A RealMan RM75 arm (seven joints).
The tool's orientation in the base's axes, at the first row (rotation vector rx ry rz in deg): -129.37, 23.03, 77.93
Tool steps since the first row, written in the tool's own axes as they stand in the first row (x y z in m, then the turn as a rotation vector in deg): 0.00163, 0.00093, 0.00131, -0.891, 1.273, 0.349; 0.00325, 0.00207, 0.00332, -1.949, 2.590, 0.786; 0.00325, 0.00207, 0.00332, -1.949, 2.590, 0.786; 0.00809, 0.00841, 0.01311, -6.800, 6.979, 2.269
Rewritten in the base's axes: -0.00066, -0.00010, -0.00219, -1.280, -0.884, 0.342; -0.00195, -0.00001, -0.00470, -2.723, -1.758, 0.785; -0.00195, -0.00001, -0.00470, -2.723, -1.758, 0.785; -0.01002, -0.00020, -0.01441, -8.172, -4.645, 3.426
